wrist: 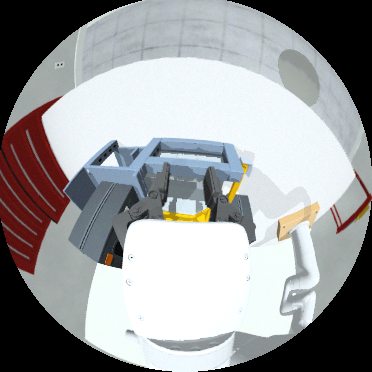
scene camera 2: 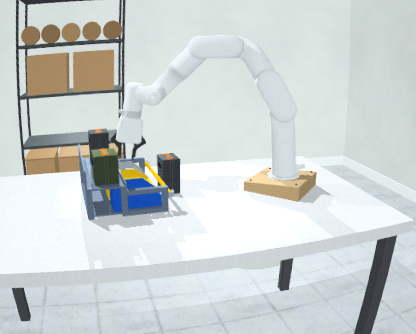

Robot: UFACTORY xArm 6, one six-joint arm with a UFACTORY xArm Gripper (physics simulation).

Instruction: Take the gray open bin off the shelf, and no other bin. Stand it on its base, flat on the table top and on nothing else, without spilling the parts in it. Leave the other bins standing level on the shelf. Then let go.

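Places are measured from the arm's base along level axes (x right, y ahead, z up), in metres.
Where they show: gripper, between the fingertips: (wrist: 187,171) (scene camera 2: 126,158); arm's base, origin of its link: (wrist: 298,227) (scene camera 2: 283,175).
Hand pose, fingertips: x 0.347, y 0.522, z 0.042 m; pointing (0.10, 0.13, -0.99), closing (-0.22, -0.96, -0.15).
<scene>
Things, the pixels of their top centre, and the offset from my fingertips.
- gray open bin, centre of its top: (wrist: 175,198) (scene camera 2: 124,165) dx -0.068, dy +0.028, dz -0.008 m
- yellow bin, centre of its top: (wrist: 177,223) (scene camera 2: 128,173) dx -0.179, dy +0.042, dz -0.008 m
- blue bin, centre of its top: (scene camera 2: 135,183) dx -0.291, dy +0.051, dz -0.008 m
- green box, centre of its top: (scene camera 2: 103,151) dx -0.281, dy +0.151, dz +0.110 m
- yellow bar, centre of its top: (scene camera 2: 156,175) dx -0.190, dy -0.062, dz -0.024 m
The gray open bin (wrist: 186,186) lies in the slate-blue shelf (scene camera 2: 124,200) (wrist: 192,162), behind the yellow bin (scene camera 2: 135,174) (wrist: 187,216) as seen from scene camera 2. A paler area shows at its yellow-bin side in the wrist view; its parts are hard to make out. The blue bin (scene camera 2: 145,200) is at the shelf's near end. My gripper (scene camera 2: 126,155) (wrist: 187,171) points down over the gray bin's end of the shelf, fingers well apart, one toward each side. I see nothing held between them. The exact height of the fingertips against the bin's rim is unclear.
A green box (scene camera 2: 105,169) and a black box (scene camera 2: 98,137) stand along the shelf's left side, close to the gripper. Another black box (scene camera 2: 169,172) stands at its right. A yellow bar (scene camera 2: 157,175) runs along the right side. The arm's wooden base (scene camera 2: 280,183) (wrist: 298,220) is farther right.
</scene>
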